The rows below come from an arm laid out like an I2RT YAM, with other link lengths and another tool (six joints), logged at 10 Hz.
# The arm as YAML. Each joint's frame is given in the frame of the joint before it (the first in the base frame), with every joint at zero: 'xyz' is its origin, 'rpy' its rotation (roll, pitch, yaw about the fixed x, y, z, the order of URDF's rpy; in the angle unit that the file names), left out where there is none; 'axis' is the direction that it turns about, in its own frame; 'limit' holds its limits. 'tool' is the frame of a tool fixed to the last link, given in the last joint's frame.
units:
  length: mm
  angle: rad
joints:
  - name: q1
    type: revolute
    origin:
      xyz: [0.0, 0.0, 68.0]
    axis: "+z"
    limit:
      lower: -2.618
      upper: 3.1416
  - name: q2
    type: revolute
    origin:
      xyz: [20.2, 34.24, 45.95]
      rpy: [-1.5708, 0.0, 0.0]
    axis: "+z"
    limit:
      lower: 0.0
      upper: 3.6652
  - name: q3
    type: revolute
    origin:
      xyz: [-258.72, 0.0, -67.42]
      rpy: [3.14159, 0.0, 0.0]
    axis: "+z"
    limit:
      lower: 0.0
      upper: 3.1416
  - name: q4
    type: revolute
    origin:
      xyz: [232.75, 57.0, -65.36]
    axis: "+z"
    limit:
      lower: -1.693
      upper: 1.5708
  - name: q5
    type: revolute
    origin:
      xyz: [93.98, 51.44, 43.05]
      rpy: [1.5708, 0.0, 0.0]
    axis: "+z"
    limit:
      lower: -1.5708
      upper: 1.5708
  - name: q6
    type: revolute
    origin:
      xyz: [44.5, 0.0, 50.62]
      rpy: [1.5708, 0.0, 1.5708]
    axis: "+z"
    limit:
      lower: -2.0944
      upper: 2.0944
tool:
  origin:
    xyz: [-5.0, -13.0, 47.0]
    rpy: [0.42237, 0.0, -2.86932]
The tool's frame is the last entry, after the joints.
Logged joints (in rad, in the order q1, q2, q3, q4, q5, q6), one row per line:
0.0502, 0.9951, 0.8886, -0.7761, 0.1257, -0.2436
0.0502, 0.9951, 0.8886, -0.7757, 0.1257, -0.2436
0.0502, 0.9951, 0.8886, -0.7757, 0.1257, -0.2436
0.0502, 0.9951, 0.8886, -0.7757, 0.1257, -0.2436
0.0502, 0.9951, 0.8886, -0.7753, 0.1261, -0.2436
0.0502, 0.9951, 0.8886, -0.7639, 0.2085, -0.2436
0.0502, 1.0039, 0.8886, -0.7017, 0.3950, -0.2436
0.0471, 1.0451, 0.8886, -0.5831, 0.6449, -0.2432
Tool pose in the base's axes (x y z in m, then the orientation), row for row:
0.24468, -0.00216, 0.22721, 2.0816, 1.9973, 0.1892
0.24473, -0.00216, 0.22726, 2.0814, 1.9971, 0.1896
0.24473, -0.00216, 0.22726, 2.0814, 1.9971, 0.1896
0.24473, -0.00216, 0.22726, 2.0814, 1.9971, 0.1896
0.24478, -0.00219, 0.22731, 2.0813, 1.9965, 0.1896
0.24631, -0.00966, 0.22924, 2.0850, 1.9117, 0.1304
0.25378, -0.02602, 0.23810, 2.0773, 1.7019, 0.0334
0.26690, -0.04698, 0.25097, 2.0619, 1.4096, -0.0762
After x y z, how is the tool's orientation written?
As a rotation vector, in radians.
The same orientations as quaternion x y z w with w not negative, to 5 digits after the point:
0.71438, 0.68545, 0.06493, 0.12495
0.71436, 0.68543, 0.06507, 0.12508
0.71436, 0.68543, 0.06507, 0.12508
0.71436, 0.68543, 0.06507, 0.12508
0.71442, 0.68532, 0.06508, 0.12532
0.72748, 0.66701, 0.04550, 0.15430
0.75347, 0.61730, 0.01211, 0.22600
0.78290, 0.53522, -0.02893, 0.31587

